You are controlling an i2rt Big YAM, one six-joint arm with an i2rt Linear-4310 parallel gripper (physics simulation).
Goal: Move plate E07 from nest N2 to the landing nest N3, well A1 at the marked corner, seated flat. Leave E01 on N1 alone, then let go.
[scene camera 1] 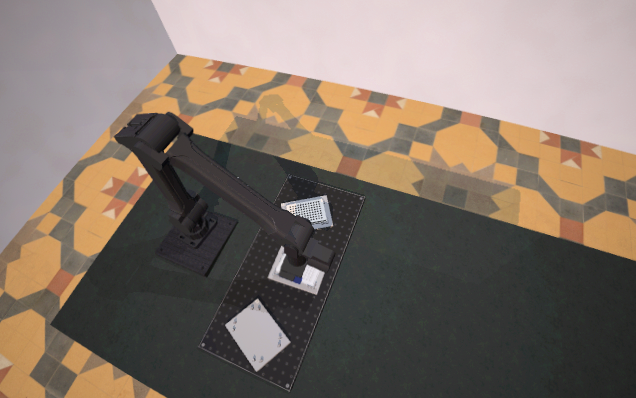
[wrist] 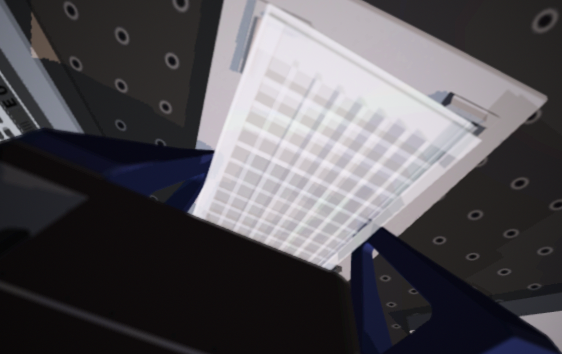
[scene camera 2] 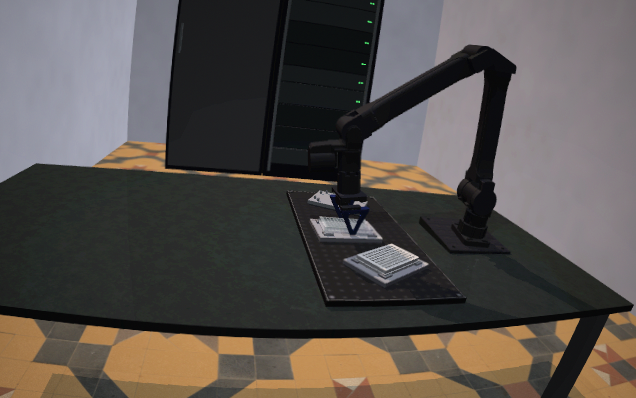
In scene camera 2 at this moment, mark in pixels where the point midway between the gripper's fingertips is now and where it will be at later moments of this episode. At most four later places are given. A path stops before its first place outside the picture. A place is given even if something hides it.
The gripper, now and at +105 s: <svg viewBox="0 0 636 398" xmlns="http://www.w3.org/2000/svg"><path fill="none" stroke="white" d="M348 228L303 215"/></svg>
